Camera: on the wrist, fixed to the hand. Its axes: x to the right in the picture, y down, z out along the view.
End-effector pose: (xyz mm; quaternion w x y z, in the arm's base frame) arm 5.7 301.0 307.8 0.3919 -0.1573 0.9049 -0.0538
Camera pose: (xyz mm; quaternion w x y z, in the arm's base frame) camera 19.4 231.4 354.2 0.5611 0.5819 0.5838 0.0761
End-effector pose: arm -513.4 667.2 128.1 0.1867 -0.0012 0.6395 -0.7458
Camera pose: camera -524.1 703.8 203.8 0.7940 0.2798 0.2085 -0.4978
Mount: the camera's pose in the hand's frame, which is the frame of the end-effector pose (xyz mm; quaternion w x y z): -18.2 -79.3 -23.7 0.6525 0.2160 -0.2596 0.6784
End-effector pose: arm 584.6 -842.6 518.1 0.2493 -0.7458 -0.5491 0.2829
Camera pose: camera 543.0 -839.9 591.9 0.0107 0.7319 -0.1441 -0.6660
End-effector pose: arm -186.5 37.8 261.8 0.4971 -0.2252 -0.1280 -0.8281
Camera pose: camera -254.8 78.9 233.1 0.9016 -0.3414 -0.2387 -0.1170
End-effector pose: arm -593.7 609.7 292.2 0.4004 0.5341 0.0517 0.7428
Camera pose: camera -568.7 659.6 228.5 0.3446 -0.6629 0.2721 -0.6065
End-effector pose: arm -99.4 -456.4 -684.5 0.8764 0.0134 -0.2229 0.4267
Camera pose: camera -40.4 -515.2 -699.9 0.2216 0.1576 -0.2899 0.9176
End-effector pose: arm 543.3 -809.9 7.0 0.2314 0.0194 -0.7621 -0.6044
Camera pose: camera 548.6 -847.2 -68.9 0.3590 -0.6113 -0.7010 -0.0778
